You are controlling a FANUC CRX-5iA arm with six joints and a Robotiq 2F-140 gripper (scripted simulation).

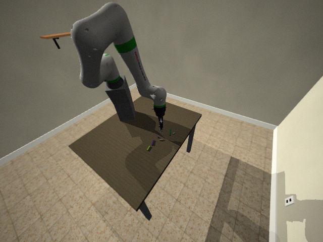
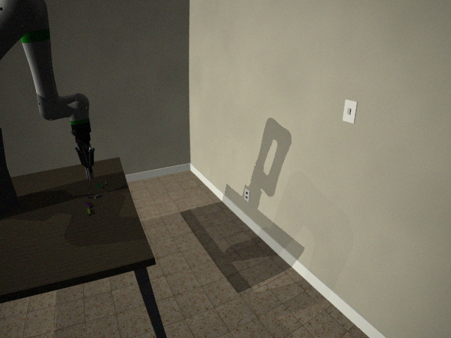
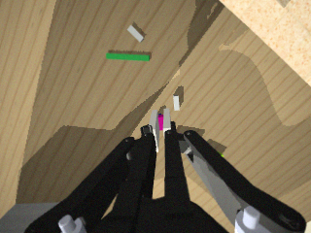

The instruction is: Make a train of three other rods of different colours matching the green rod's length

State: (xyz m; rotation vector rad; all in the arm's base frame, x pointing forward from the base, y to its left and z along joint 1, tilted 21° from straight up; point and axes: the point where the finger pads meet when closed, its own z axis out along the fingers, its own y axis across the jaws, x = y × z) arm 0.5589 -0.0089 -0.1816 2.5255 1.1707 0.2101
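Now: the blue rod 130 mm below my hand, 30 mm behind it and 20 mm to the right of it. Round my hand: magenta rod 30 mm below; then green rod 130 mm below, 100 mm to the left, 20 mm ahead; then purple rod 130 mm below, 100 mm to the right, 30 mm behind.
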